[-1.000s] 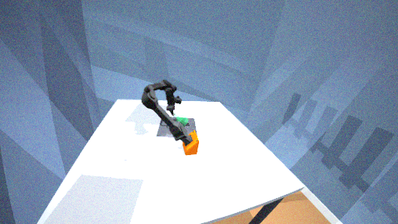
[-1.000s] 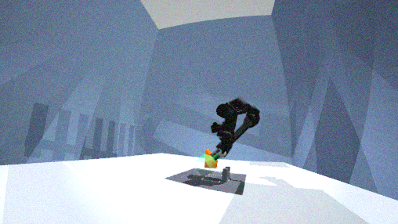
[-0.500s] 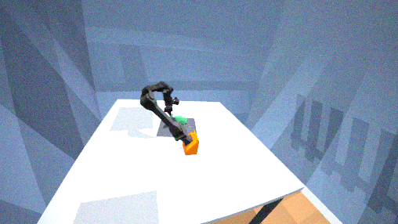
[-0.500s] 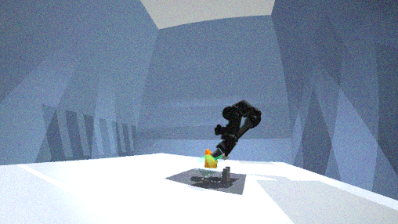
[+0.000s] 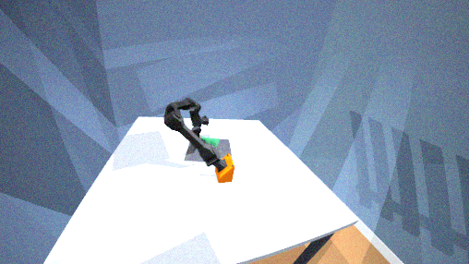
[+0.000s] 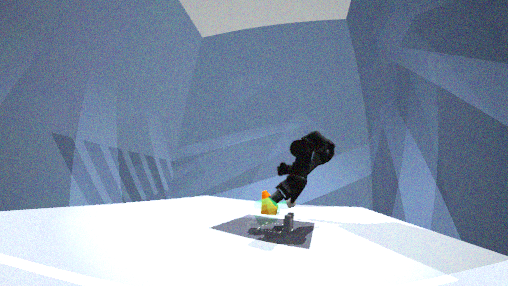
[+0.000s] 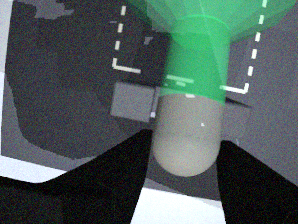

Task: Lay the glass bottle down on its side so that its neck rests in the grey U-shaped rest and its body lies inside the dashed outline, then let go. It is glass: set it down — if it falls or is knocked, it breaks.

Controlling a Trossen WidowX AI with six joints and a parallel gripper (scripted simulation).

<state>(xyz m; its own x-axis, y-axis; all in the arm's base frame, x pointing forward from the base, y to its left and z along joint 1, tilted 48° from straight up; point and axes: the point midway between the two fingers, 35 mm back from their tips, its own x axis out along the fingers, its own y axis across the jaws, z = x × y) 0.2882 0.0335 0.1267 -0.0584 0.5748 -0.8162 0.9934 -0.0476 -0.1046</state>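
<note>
Now: the glass bottle 1 cm behind my gripper tip, 5 cm to the right of it and 2 cm below it. Also, from my gripper tip: dark grey mat: 1 cm behind, 8 cm to the right, 10 cm below.
</note>
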